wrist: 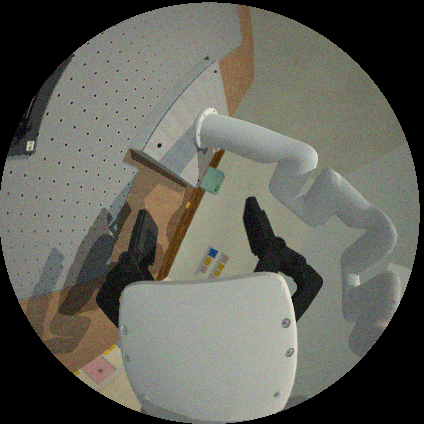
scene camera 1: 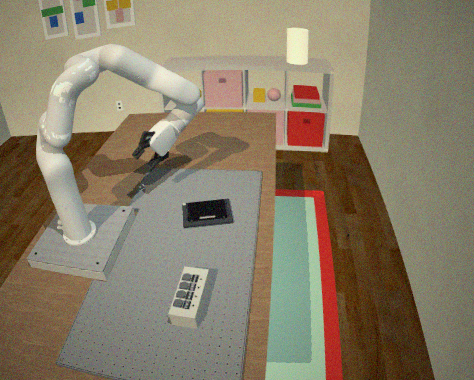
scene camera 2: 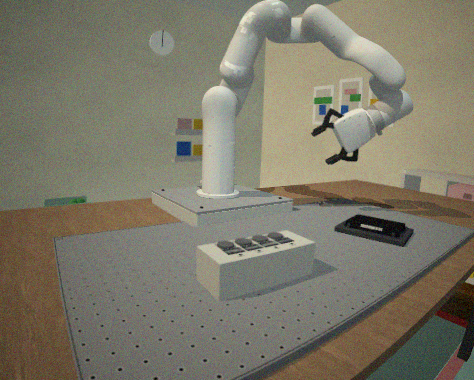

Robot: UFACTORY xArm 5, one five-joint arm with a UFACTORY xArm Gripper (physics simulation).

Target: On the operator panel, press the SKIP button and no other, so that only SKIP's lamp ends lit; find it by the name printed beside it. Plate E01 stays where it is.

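Pixels of known places: gripper, fingertip midpoint: (wrist: 196, 212) (scene camera 1: 141, 163) (scene camera 2: 319, 148); arm's base at its link origin: (wrist: 205, 127) (scene camera 1: 80, 233) (scene camera 2: 217, 194).
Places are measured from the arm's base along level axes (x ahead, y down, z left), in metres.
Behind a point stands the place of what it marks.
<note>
The operator panel (scene camera 1: 183, 318) @[x 0.443, y -0.014, z -0.261 m] (scene camera 2: 265, 275) @[x 0.473, y 0.010, z -0.188 m] is a pale box on the perforated mat, with several round dark grey buttons in a row on its top. Dark name labels and small dark lamp dots sit beside the buttons; the names are too small to read, so I cannot tell which is SKIP. No lamp looks lit. A black plate-like piece with a white label (scene camera 1: 207, 210) @[x 0.410, y 0.006, z 0.188 m] (scene camera 2: 372, 230) @[x 0.420, y 0.015, z 0.158 m] lies flat, apart from the panel; its text is unreadable. Part of it shows in the wrist view. My gripper (scene camera 1: 140, 165) @[x 0.187, y -0.150, z 0.216 m] (scene camera 2: 321, 147) @[x 0.187, y -0.150, z 0.216 m] (wrist: 196, 212) @[x 0.187, y -0.150, z 0.216 m] is open and empty, tilted, high above the table and far from the panel.
The grey mat (scene camera 1: 220, 350) @[x 0.541, y 0.031, z -0.314 m] (scene camera 2: 165, 320) @[x 0.483, y 0.031, z -0.336 m] (wrist: 100, 65) @[x 0.296, y 0.031, z 0.100 m] covers much of the wooden table (scene camera 1: 30, 320) @[x -0.028, y 0.044, z -0.351 m] (scene camera 2: 30, 280) @[x 0.292, y 0.044, z -0.493 m]. The arm's raised base plate (scene camera 1: 107, 235) @[x 0.110, y -0.001, z 0.009 m] (scene camera 2: 175, 202) @[x 0.037, y 0.003, z -0.148 m] (wrist: 172, 107) @[x 0.145, y -0.001, z 0.066 m] stands at the mat's edge. A shelf unit (scene camera 1: 245, 85) stands beyond the table.
</note>
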